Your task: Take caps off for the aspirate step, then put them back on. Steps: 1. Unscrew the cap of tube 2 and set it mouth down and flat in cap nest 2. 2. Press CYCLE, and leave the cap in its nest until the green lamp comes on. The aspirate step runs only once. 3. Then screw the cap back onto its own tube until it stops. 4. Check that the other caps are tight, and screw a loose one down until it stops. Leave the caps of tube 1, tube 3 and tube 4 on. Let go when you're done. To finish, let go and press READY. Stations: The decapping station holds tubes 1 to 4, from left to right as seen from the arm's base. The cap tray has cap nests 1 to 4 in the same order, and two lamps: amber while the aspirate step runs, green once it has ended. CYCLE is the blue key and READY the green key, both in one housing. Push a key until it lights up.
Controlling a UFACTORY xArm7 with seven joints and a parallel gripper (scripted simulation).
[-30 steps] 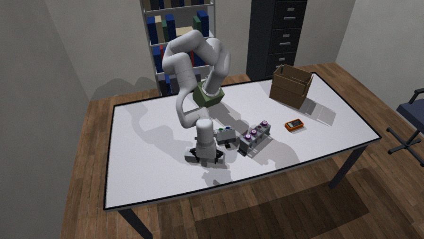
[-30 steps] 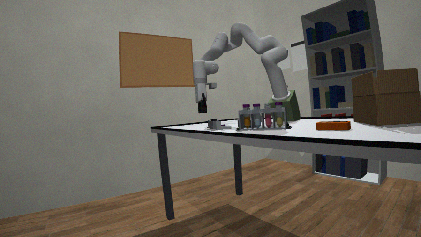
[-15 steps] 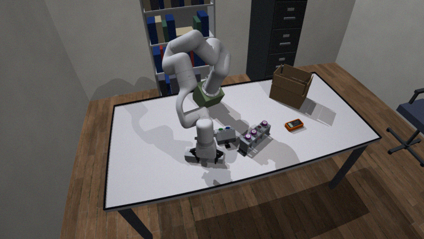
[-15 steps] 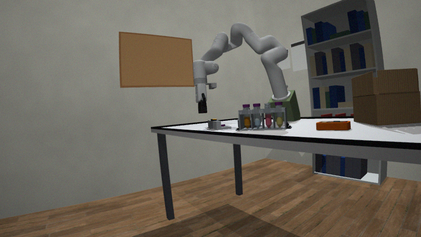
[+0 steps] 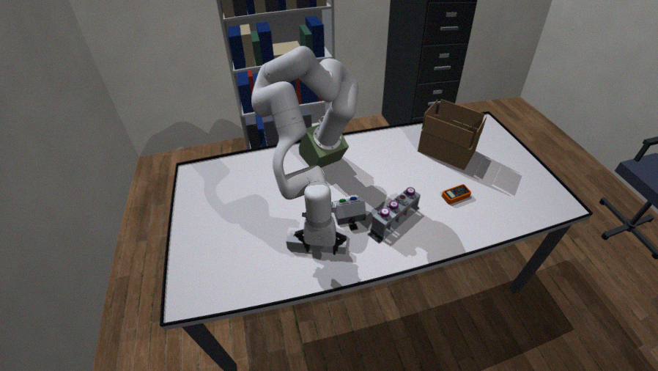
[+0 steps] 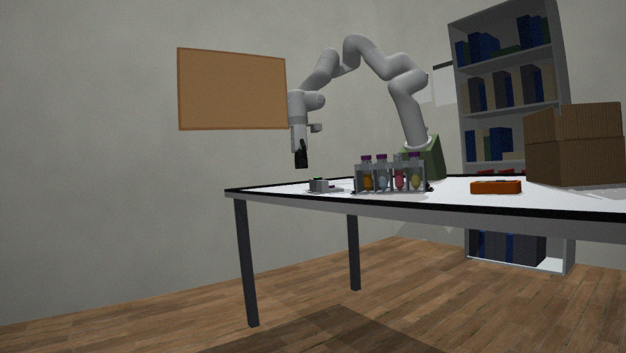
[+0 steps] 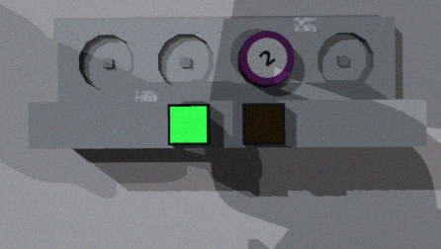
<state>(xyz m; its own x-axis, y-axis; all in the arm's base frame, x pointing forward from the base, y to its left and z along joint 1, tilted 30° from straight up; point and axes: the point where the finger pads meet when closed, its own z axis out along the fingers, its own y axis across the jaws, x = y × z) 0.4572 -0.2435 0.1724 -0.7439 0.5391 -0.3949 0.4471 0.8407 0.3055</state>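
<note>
Now: the cap marked 1 42 cm to the left of my hand, 9 cm behind it and 1 cm above it. From my hand the other things lie so: blue key: 22 cm to the left, 20 cm behind, 4 cm below; key housing: 19 cm to the left, 18 cm behind, 5 cm below; green key: 20 cm behind, 17 cm to the left, 4 cm below.
</note>
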